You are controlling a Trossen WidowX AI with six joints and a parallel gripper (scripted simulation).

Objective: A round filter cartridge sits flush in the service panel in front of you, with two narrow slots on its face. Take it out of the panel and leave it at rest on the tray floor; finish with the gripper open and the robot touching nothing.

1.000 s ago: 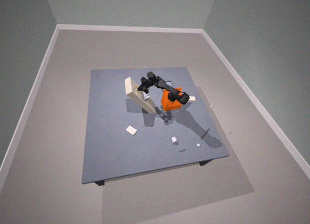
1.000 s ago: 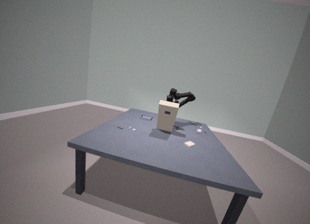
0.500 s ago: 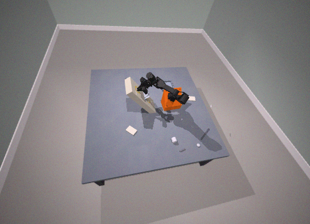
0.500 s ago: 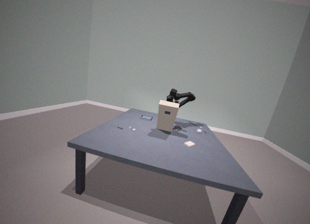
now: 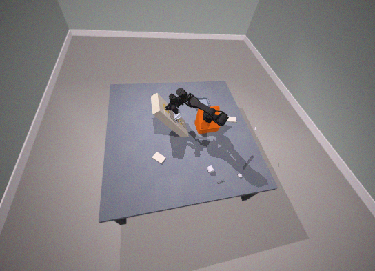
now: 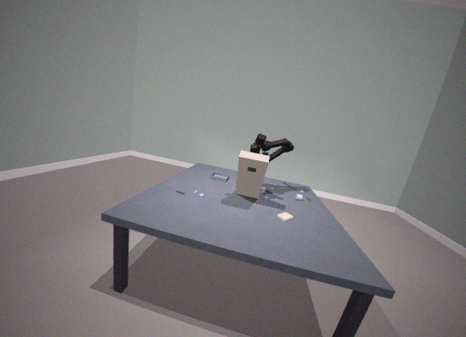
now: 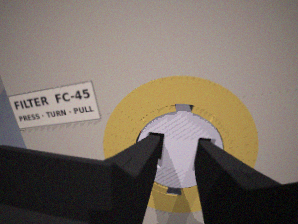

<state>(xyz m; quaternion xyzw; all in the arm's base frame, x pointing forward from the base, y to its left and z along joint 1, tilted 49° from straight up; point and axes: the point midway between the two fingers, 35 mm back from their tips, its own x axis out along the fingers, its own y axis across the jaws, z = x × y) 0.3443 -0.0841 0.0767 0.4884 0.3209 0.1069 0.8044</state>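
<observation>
My gripper tip is 1 cm short of the white round filter cartridge and 1 cm above it. Round my gripper tip: shallow frame 42 cm behind, 29 cm to the right, 27 cm below.
</observation>
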